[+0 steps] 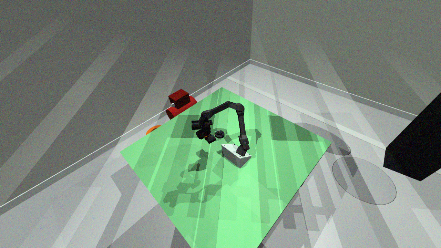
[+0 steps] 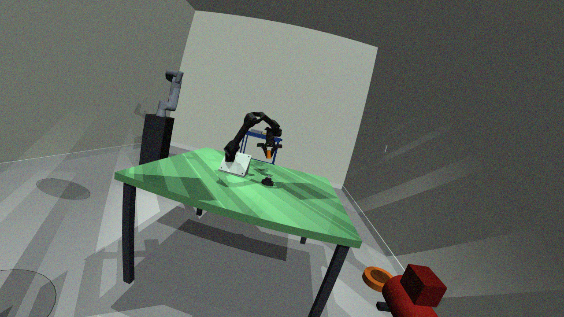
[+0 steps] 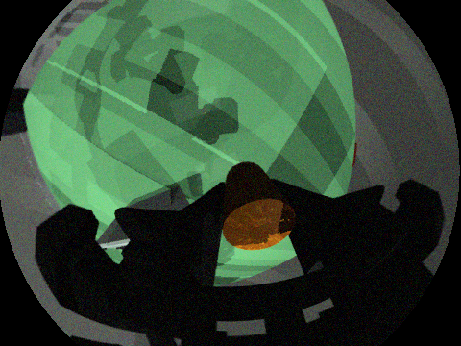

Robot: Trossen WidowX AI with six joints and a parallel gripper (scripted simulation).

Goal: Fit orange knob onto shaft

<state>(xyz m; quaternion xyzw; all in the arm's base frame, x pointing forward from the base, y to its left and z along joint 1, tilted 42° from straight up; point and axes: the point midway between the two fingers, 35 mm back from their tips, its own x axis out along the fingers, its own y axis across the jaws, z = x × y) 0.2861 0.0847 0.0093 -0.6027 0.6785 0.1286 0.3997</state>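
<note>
The dark round pedestal is 20 mm ahead of my gripper tip, 180 mm to the right of it and 130 mm below it. From my gripper tip the other things lie so: orange knob 10 mm behind, 30 mm above.
</note>
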